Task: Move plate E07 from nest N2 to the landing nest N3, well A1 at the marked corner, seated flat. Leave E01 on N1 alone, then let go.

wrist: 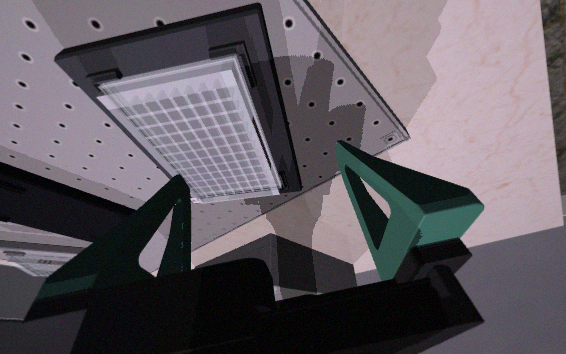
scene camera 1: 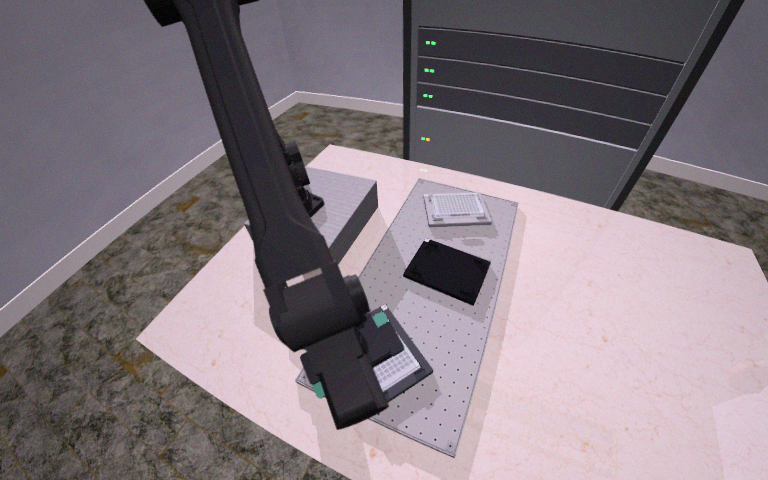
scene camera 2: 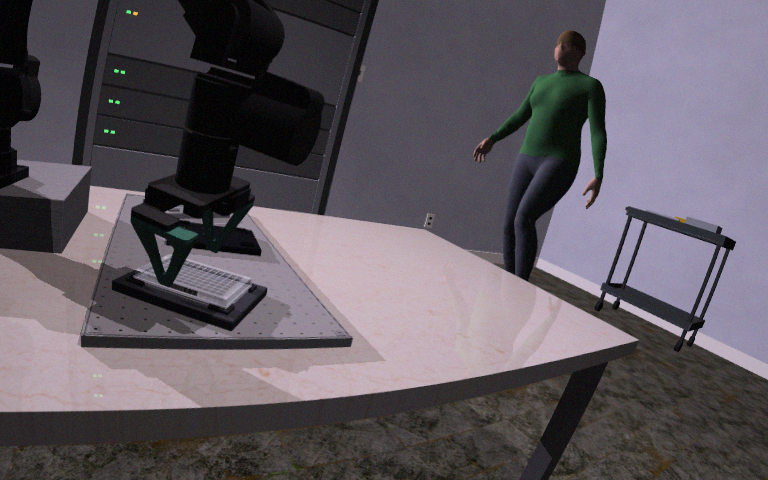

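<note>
A clear-lidded well plate (scene camera 1: 399,367) (scene camera 2: 209,280) (wrist: 200,135) lies in the near dark nest (scene camera 1: 408,383) (scene camera 2: 186,308) (wrist: 175,44). Its label, well A1 and exact seating are unreadable. The middle black nest (scene camera 1: 447,271) (scene camera 2: 249,240) (wrist: 50,205) holds no plate. A second plate (scene camera 1: 455,204) (wrist: 35,257) sits on the far light-grey nest (scene camera 1: 459,221). Nest and plate numbers are unreadable. My gripper (scene camera 2: 189,265) (wrist: 260,164) is open and empty above the near nest. In the wrist view one green fingertip overlaps the plate's left edge; the other shows right of the nest. The arm hides part of the plate in scene camera 1.
The nests stand on a perforated board (scene camera 1: 447,350) (scene camera 2: 294,325) (wrist: 50,135) on the table (scene camera 1: 577,339). A grey block (scene camera 1: 353,198) (scene camera 2: 33,217) under the arm base stands beside the board. A person (scene camera 2: 557,118) and a cart (scene camera 2: 651,305) are beyond the table.
</note>
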